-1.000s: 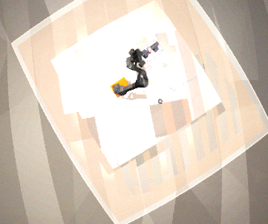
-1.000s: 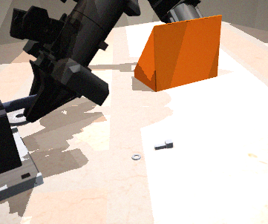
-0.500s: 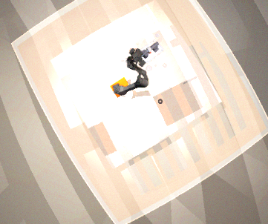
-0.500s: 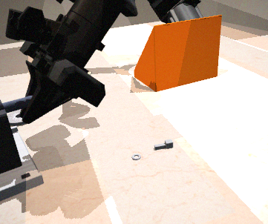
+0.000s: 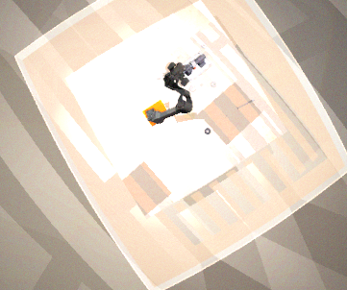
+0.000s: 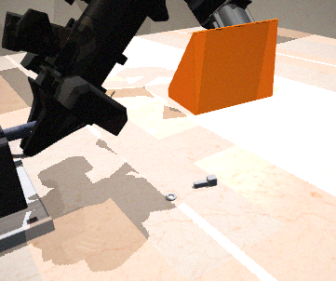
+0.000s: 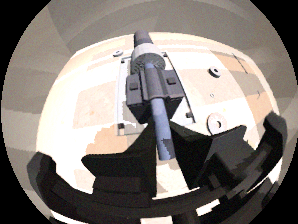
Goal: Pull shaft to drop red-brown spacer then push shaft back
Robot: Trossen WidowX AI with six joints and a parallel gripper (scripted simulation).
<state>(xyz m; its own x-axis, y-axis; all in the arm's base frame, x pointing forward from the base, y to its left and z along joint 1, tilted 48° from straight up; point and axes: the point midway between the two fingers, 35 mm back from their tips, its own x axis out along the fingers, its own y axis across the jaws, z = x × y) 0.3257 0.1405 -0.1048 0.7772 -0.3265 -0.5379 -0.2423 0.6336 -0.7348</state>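
My gripper tip is 60 mm short of the blue-grey shaft, 20 mm to the right of it and 20 mm below it. Round my gripper tip: red-brown spacer (90 mm ahead, 20 mm to the left, 30 mm below); small grey bolt (190 mm behind, 60 mm to the left, 50 mm below); pale washer (20 mm ahead, 120 mm to the right, 50 mm below).
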